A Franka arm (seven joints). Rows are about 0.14 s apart.
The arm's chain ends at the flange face. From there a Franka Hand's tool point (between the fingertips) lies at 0.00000 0.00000 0.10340 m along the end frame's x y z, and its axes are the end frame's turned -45 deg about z.
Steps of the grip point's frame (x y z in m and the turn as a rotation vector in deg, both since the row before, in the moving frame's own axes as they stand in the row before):
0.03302, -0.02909, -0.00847, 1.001, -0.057, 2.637
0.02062, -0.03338, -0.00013, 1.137, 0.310, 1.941
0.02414, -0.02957, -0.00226, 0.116, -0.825, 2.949
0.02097, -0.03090, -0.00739, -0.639, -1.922, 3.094
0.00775, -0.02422, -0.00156, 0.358, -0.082, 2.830
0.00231, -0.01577, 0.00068, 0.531, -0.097, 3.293
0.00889, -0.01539, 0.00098, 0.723, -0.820, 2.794
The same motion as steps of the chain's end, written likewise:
0.00410, -0.04268, -0.00845, 0.668, -0.748, 2.637
-0.00800, -0.03632, -0.00011, 1.023, -0.585, 1.941
-0.00262, -0.03885, -0.00225, -0.501, -0.665, 2.949
-0.00530, -0.03990, -0.00733, -1.811, -0.907, 3.094
-0.01109, -0.02224, -0.00156, 0.195, -0.311, 2.830
-0.00873, -0.01221, 0.00068, 0.307, -0.444, 3.293
-0.00263, -0.01724, 0.00100, -0.069, -1.091, 2.794

